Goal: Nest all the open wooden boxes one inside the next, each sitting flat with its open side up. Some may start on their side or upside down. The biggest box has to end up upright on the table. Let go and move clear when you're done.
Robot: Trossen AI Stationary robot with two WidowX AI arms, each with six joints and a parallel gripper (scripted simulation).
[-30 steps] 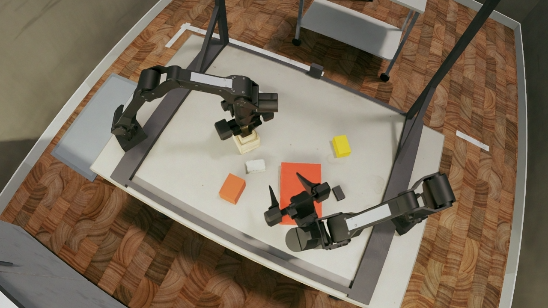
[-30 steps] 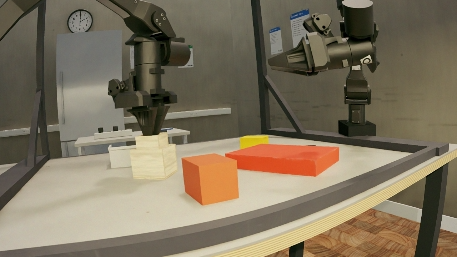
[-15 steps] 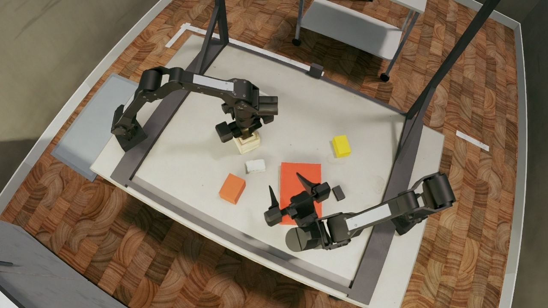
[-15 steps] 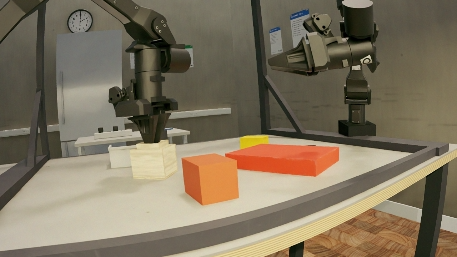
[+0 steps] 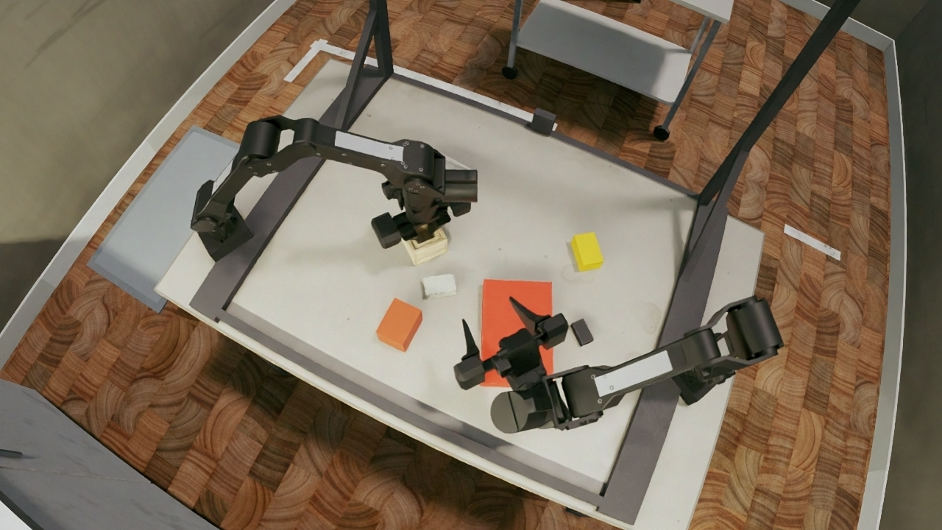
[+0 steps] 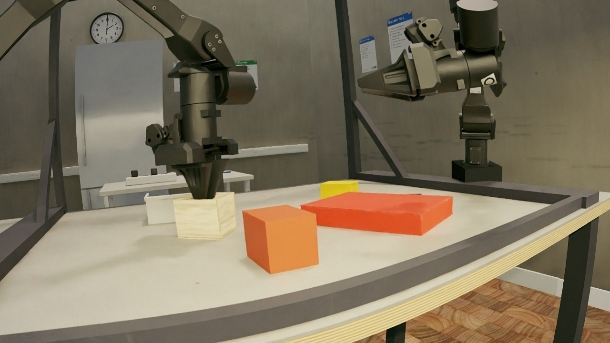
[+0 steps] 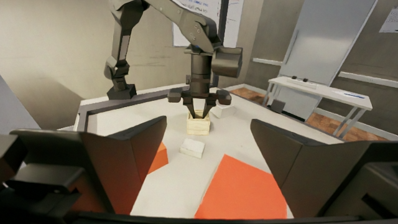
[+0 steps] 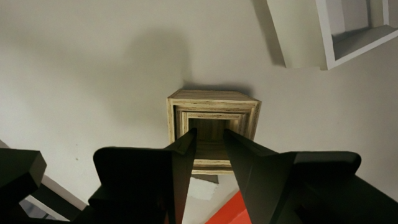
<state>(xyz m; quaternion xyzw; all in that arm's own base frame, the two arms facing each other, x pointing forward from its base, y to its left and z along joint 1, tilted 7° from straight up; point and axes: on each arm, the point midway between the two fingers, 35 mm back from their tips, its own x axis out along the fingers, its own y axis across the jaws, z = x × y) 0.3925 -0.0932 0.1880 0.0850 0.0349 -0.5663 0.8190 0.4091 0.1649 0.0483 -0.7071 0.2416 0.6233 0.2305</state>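
The small wooden box is 5 cm below my right hand. Also, from my right hand: white tray (17 cm behind, 1 cm to the right, 5 cm below); medium wooden box (6 cm below); largest wooden box (6 cm below).
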